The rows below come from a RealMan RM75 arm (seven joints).
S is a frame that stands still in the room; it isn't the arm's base.
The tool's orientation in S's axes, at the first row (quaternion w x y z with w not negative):
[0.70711 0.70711 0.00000 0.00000]
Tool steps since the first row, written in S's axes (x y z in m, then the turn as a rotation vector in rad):
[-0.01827 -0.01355 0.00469 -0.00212 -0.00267 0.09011]
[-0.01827 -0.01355 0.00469 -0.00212 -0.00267 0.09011]
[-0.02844 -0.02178 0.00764 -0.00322 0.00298 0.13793]
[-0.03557 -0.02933 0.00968 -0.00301 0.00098 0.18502]
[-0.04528 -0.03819 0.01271 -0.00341 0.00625 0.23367]
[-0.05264 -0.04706 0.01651 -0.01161 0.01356 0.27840]
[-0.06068 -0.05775 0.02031 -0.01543 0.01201 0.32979]
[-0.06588 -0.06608 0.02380 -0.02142 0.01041 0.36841]
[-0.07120 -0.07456 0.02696 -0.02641 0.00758 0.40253]
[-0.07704 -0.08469 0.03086 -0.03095 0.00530 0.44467]
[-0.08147 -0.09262 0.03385 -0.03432 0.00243 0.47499]
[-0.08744 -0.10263 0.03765 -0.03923 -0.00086 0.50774]
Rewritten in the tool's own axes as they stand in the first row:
[-0.01827 0.00469 0.01355 -0.00212 0.09011 0.00267]
[-0.01827 0.00469 0.01355 -0.00212 0.09011 0.00267]
[-0.02844 0.00764 0.02178 -0.00322 0.13793 -0.00298]
[-0.03557 0.00968 0.02933 -0.00301 0.18502 -0.00098]
[-0.04528 0.01271 0.03819 -0.00341 0.23367 -0.00625]
[-0.05264 0.01651 0.04706 -0.01161 0.27840 -0.01356]
[-0.06068 0.02031 0.05775 -0.01543 0.32979 -0.01201]
[-0.06588 0.02380 0.06608 -0.02142 0.36841 -0.01041]
[-0.07120 0.02696 0.07456 -0.02641 0.40253 -0.00758]
[-0.07704 0.03086 0.08469 -0.03095 0.44467 -0.00530]
[-0.08147 0.03385 0.09262 -0.03432 0.47499 -0.00243]
[-0.08744 0.03765 0.10263 -0.03923 0.50774 0.00086]

